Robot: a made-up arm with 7 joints. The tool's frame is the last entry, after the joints.
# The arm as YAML. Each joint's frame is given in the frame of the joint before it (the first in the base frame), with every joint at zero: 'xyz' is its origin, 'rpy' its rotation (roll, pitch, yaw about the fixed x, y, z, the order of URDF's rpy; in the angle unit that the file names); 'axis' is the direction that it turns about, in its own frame. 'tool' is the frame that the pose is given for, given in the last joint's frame.
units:
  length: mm
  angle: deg
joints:
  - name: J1
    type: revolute
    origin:
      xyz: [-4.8, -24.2, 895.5]
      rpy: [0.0, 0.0, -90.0]
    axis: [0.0, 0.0, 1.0]
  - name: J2
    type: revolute
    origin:
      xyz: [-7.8, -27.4, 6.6]
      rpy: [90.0, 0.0, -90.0]
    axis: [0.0, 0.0, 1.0]
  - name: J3
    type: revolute
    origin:
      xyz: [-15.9, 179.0, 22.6]
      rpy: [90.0, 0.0, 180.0]
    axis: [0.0, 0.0, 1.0]
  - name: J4
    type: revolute
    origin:
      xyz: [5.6, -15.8, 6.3]
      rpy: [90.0, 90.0, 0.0]
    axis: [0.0, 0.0, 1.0]
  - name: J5
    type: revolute
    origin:
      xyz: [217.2, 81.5, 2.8]
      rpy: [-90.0, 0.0, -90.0]
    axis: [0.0, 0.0, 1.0]
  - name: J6
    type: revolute
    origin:
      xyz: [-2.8, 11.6, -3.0]
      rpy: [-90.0, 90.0, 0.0]
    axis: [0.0, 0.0, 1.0]
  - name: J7
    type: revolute
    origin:
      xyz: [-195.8, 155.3, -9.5]
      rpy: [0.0, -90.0, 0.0]
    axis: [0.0, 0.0, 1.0]
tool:
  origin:
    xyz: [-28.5, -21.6, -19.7]
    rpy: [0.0, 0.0, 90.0]
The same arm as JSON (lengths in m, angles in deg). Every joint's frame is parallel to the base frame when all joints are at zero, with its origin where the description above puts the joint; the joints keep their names.
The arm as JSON. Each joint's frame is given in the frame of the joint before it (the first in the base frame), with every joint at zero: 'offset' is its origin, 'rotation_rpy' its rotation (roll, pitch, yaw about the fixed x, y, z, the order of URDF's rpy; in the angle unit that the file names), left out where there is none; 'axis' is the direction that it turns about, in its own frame. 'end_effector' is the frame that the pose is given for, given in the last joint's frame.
{"length_unit": "m", "angle_unit": "deg", "chain": [{"id": "J1", "offset": [-0.0048, -0.0242, 0.8955], "axis": [0.0, 0.0, 1.0]}, {"id": "J2", "offset": [-0.0274, 0.0078, 0.0066], "axis": [0.0, 1.0, 0.0]}, {"id": "J3", "offset": [0.0159, 0.0226, 0.179], "axis": [0.0, 0.0, 1.0]}, {"id": "J4", "offset": [0.0056, -0.0158, 0.0063], "axis": [0.0, -1.0, 0.0]}, {"id": "J5", "offset": [0.0815, -0.0028, -0.2172], "axis": [0.0, 0.0, -1.0]}, {"id": "J6", "offset": [0.0028, 0.0116, 0.003], "axis": [0.0, 1.0, 0.0]}, {"id": "J7", "offset": [0.1553, -0.0095, -0.1958], "axis": [0.0, 0.0, -1.0]}], "end_effector": {"offset": [-0.0216, -0.0285, 0.0197], "rotation_rpy": [180.0, 0.0, 0.0]}}
